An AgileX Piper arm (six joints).
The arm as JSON. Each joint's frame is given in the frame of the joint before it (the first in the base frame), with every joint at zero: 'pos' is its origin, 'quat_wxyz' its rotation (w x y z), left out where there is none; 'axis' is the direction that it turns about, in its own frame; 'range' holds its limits. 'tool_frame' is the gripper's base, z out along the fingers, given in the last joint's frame.
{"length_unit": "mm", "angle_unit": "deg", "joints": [
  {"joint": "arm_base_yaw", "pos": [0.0, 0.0, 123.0], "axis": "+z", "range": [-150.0, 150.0]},
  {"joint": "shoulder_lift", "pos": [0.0, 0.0, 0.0], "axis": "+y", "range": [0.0, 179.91]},
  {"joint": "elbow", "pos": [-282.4, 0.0, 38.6], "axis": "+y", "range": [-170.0, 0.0]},
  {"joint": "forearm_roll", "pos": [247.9, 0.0, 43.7], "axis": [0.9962, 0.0, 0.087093], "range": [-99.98, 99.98]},
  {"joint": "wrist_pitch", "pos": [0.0, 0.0, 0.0], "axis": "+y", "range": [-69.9, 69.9]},
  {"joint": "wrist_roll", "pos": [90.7, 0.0, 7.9], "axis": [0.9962, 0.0, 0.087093], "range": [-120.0, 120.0]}
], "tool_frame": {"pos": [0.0, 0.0, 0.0], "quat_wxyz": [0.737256, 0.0, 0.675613, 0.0]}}
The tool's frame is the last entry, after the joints.
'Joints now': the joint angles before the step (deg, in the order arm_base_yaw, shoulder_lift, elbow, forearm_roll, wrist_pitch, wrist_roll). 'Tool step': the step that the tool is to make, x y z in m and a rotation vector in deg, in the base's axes. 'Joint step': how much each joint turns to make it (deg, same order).
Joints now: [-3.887 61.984 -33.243 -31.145 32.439 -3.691]
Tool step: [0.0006 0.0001 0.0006 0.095 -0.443 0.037]
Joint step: [-0.018 -0.008 -0.054 -0.077 -0.371 0.200]
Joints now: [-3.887 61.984 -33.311 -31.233 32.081 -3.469]
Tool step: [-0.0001 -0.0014 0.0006 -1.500 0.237 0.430]
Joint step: [0.001 -0.013 -0.004 -1.718 0.242 0.189]
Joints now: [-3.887 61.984 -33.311 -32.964 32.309 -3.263]
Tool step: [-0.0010 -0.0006 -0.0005 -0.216 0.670 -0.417]
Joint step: [0.015 0.006 -0.001 -0.167 0.816 0.121]
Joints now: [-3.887 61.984 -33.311 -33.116 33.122 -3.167]
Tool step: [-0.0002 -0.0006 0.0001 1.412 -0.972 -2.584]
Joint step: [0.004 0.008 -0.004 -0.612 0.247 3.589]
